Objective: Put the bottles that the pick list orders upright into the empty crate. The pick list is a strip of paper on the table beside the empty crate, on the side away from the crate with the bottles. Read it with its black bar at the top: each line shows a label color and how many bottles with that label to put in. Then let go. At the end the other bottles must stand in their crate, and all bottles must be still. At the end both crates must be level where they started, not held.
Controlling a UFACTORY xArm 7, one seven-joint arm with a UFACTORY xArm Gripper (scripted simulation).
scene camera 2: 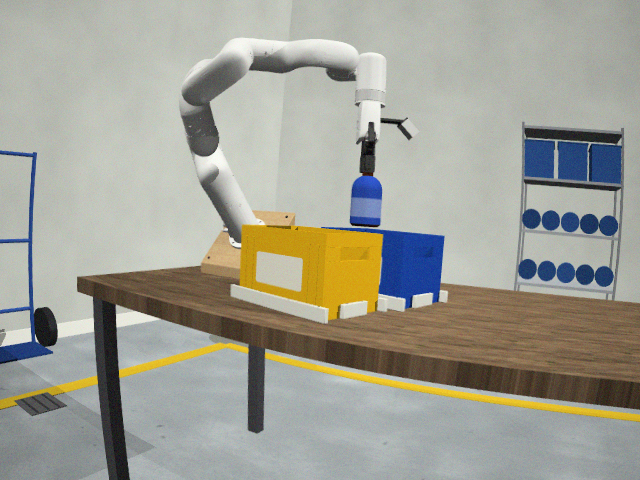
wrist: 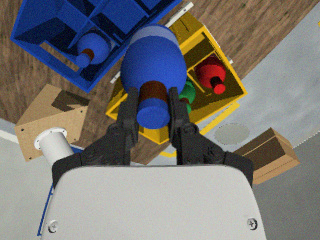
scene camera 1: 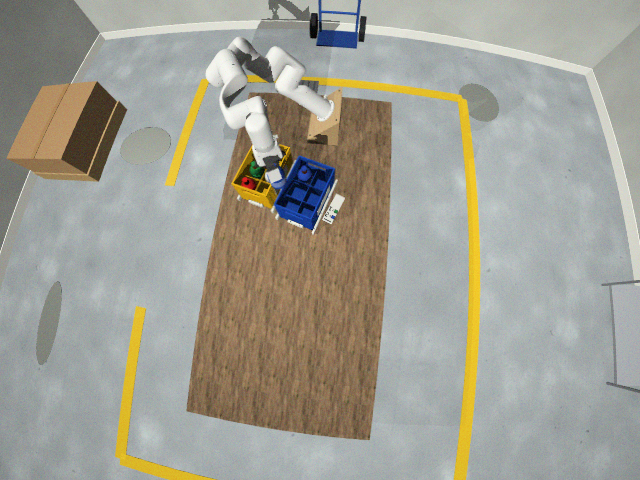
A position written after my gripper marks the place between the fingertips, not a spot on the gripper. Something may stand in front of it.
Observation:
I see my gripper (scene camera 2: 366, 172), a blue crate (scene camera 2: 404, 272), a red-label bottle (wrist: 210, 72) and a yellow crate (scene camera 2: 307, 264).
The yellow crate is seen too in the wrist view (wrist: 186, 28). My gripper shows as well in the wrist view (wrist: 153, 99).

